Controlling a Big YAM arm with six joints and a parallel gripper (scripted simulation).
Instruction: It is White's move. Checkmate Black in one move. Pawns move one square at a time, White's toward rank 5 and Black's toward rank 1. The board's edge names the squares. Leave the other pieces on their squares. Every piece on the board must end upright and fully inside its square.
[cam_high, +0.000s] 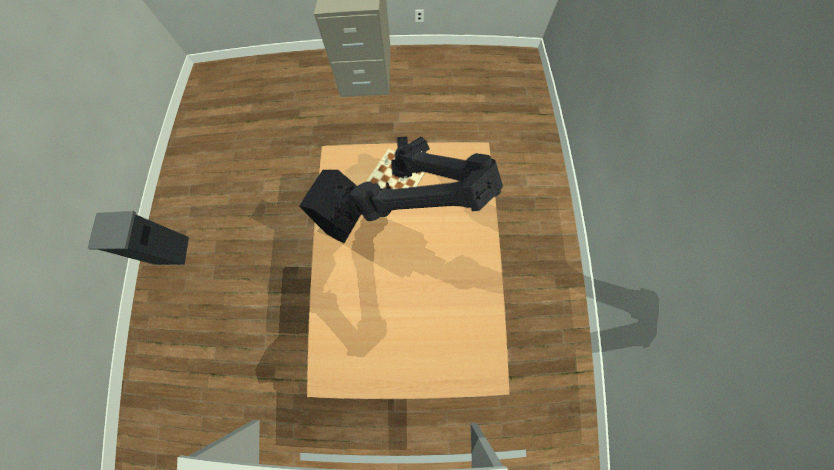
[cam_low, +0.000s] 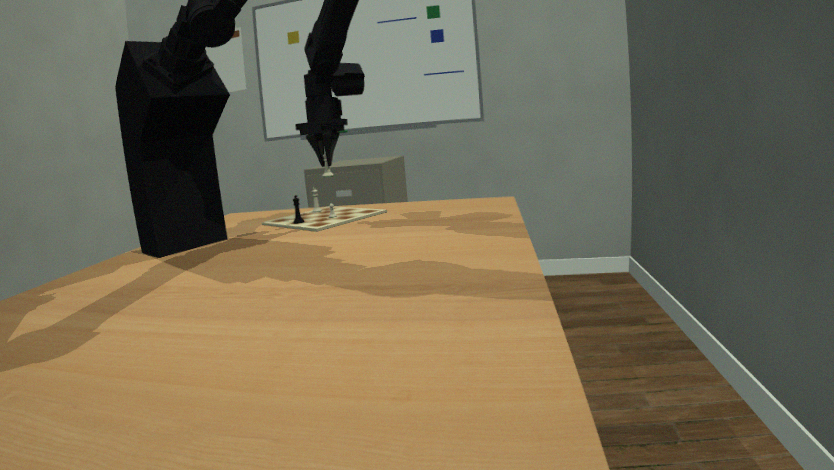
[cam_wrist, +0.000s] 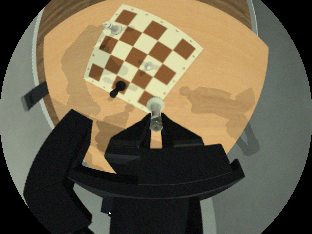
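Now: the black king 10 cm below my hand, 8 cm behind it and 2 cm to the left of it. Also, from my hand: tall white piece 16 cm to the left, 10 cm below, 6 cm behind; short white piece 12 cm below, 5 cm to the left; chessboard 13 cm below, 8 cm to the left, 3 cm behind.
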